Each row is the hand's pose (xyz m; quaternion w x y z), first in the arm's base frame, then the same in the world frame.
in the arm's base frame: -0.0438 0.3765 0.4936 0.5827 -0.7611 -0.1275 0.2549
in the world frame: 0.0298 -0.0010 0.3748 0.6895 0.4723 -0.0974 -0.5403
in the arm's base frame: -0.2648 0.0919 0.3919 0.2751 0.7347 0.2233 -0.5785
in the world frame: 0.1040 0.2969 0.5891 0.8275 -0.4147 -0.1653 -0.3404
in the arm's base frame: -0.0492 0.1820 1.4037 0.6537 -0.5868 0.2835 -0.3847
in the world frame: -0.4120 0.4702 -0.2953 0.4068 0.8338 0.3595 -0.0999
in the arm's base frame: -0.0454 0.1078 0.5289 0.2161 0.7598 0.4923 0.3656
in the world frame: 0.1485 0.2402 0.3402 0.4389 -0.2105 0.6944 -0.5300
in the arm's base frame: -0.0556 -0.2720 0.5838 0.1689 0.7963 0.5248 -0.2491
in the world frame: 0.3084 0.5860 0.2930 0.6781 -0.3365 0.1484 -0.6363
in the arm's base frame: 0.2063 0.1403 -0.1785 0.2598 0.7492 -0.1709 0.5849
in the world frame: 0.7052 -0.1253 0.6884 0.5272 0.0428 0.8429 0.0993
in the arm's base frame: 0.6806 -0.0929 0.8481 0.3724 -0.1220 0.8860 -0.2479
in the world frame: 0.5078 0.2234 -0.3946 0.2199 0.7229 0.0948 0.6481
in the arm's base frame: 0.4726 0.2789 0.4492 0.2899 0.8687 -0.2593 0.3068
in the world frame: 0.4229 -0.1419 0.0527 0.7585 -0.0149 0.6374 0.1349
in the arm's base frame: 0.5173 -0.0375 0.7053 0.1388 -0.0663 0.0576 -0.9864
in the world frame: 0.4638 0.1947 -0.1769 0.2887 -0.4063 -0.8644 -0.0667
